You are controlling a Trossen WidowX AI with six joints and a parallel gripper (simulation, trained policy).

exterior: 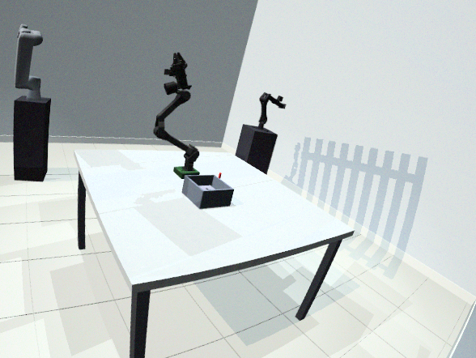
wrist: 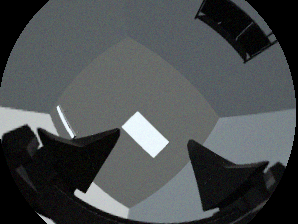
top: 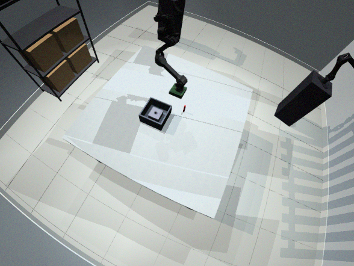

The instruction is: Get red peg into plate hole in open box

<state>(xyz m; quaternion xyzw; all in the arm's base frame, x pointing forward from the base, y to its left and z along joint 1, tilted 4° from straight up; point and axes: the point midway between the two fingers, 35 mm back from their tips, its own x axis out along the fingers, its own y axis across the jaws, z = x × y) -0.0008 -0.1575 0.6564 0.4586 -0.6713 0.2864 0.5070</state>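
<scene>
The red peg is 160 mm ahead of my gripper tip, 370 mm to the left of it and 670 mm below it. The rest, counted from my gripper tip: dark grey box (350 mm ahead, 220 mm to the left, 690 mm below); then pale plate (350 mm ahead, 220 mm to the left, 670 mm below).
</scene>
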